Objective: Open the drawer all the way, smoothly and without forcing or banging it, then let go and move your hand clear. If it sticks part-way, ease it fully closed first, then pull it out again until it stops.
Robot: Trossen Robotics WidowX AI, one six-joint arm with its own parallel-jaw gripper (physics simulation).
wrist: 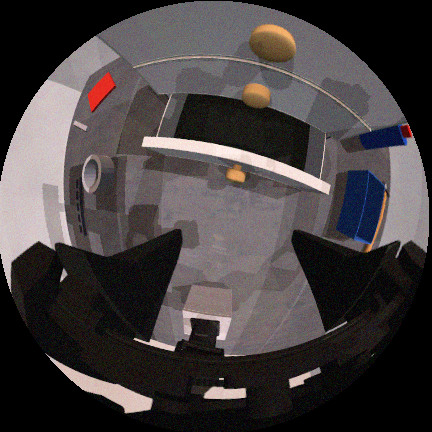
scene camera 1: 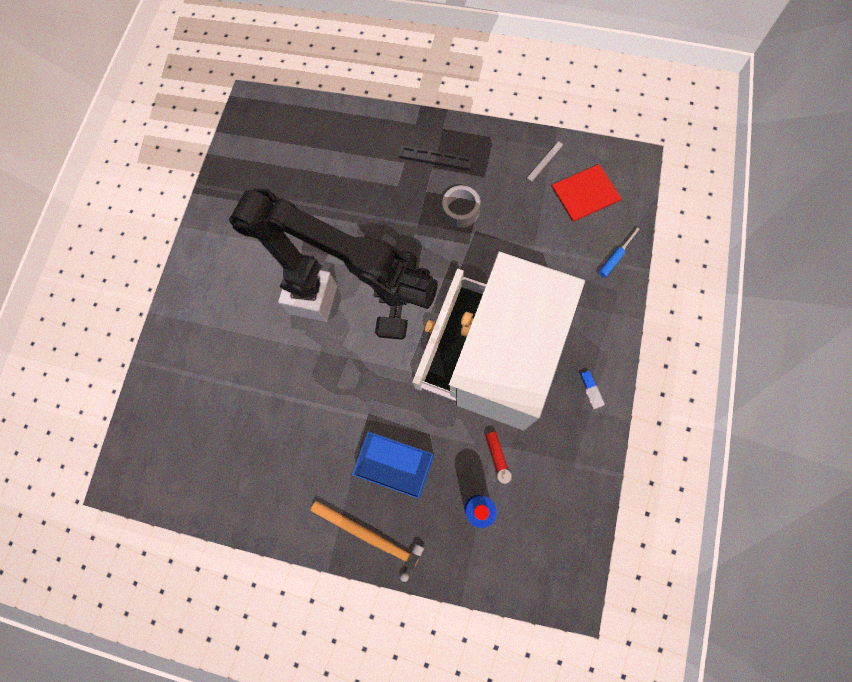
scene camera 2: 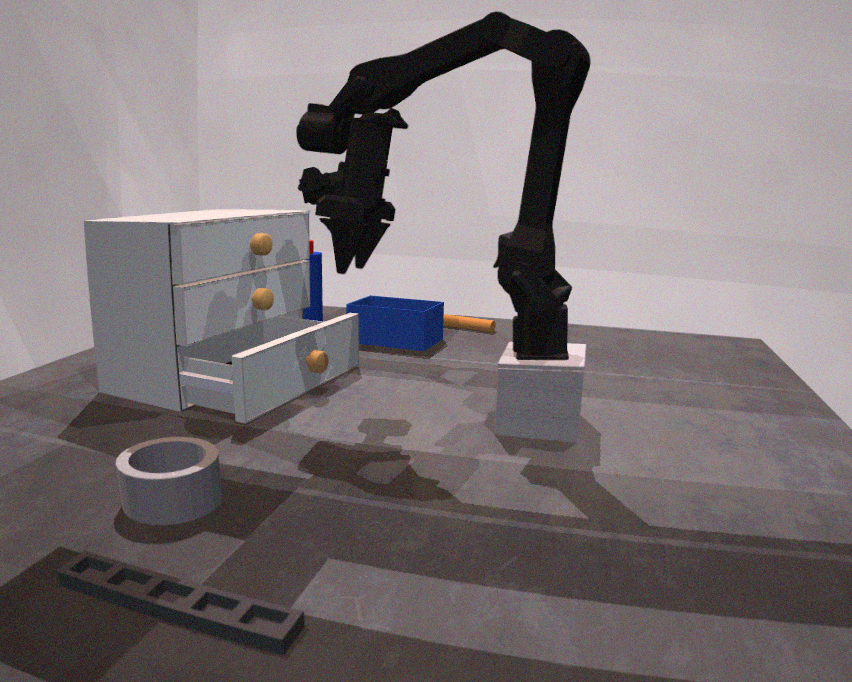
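Observation:
The bottom drawer of the white cabinet stands out from the cabinet front, its dark inside showing. Its round wooden knob is free, with no finger touching it. The two drawers above it are shut. My gripper is open and empty, pointing down, above and in front of the drawer front, apart from it. In scene camera 1 the fingers are mostly hidden under the arm.
A blue bin, a hammer, a blue bottle and a red cylinder lie to one side of the cabinet. A grey ring and a slotted bar are on the other side.

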